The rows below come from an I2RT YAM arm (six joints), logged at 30 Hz.
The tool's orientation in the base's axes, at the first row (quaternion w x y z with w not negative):
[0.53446, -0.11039, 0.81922, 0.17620]
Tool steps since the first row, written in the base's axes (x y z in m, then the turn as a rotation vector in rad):
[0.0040, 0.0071, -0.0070, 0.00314, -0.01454, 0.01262]
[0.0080, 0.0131, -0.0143, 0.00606, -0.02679, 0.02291]
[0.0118, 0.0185, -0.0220, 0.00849, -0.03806, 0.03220]
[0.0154, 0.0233, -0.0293, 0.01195, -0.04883, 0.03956]
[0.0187, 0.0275, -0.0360, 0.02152, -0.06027, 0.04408]
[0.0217, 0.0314, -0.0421, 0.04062, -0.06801, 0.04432]
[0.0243, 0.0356, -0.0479, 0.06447, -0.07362, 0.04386]
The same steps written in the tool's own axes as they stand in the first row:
[0.0048, 0.0038, 0.0088, -0.01292, -0.01229, -0.00791]
[0.0099, 0.0066, 0.0173, -0.02360, -0.02280, -0.01422]
[0.0155, 0.0088, 0.0255, -0.03317, -0.03241, -0.02018]
[0.0207, 0.0106, 0.0331, -0.04138, -0.04227, -0.02436]
[0.0256, 0.0121, 0.0400, -0.04947, -0.05548, -0.02266]
[0.0300, 0.0135, 0.0464, -0.05747, -0.06956, -0.00992]
[0.0342, 0.0154, 0.0524, -0.06673, -0.08357, 0.00793]

